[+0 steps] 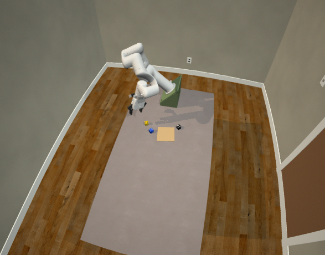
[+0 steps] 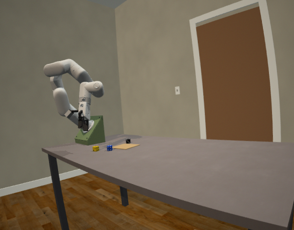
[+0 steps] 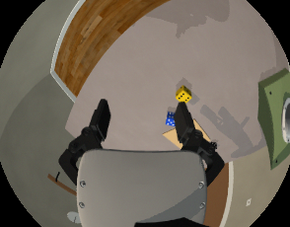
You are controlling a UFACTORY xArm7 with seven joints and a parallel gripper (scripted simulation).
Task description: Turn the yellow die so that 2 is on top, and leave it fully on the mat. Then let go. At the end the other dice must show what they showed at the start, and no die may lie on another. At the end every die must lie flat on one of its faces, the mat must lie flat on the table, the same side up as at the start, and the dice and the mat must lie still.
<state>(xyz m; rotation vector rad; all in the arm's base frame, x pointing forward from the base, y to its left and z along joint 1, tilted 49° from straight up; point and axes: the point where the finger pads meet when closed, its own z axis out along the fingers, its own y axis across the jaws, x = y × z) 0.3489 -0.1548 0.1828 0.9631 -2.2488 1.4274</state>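
Now: hand 10 mm past the yellow die, 80 mm to the right of it and 140 mm above it. Round my hand: blue die: 60 mm ahead, 130 mm to the left, 140 mm below; then black die: 10 mm behind, 350 mm to the left, 140 mm below; then tan mat: 70 mm ahead, 260 mm to the left, 150 mm below.
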